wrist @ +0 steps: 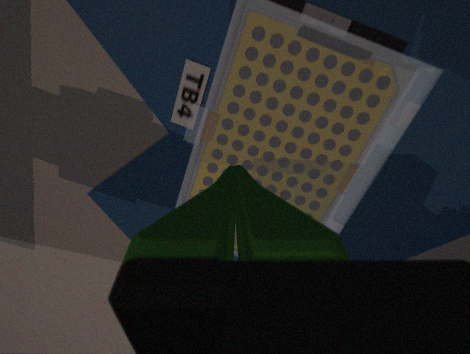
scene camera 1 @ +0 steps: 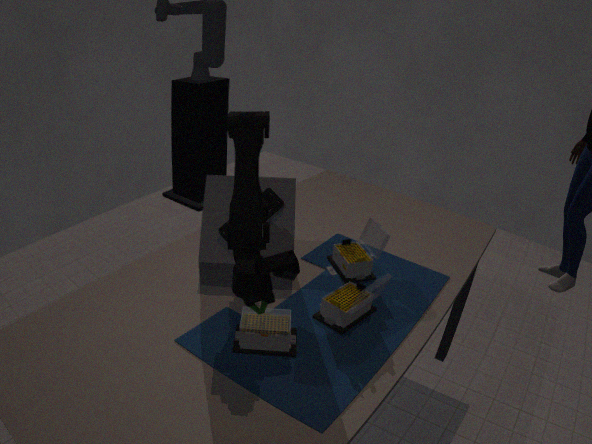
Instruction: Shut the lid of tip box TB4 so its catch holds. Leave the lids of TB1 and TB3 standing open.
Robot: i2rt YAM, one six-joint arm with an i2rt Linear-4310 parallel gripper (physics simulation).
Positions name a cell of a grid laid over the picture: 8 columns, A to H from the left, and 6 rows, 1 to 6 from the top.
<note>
In view: the gripper (wrist: E3) and a clear lid (scene camera 1: D5).
</note>
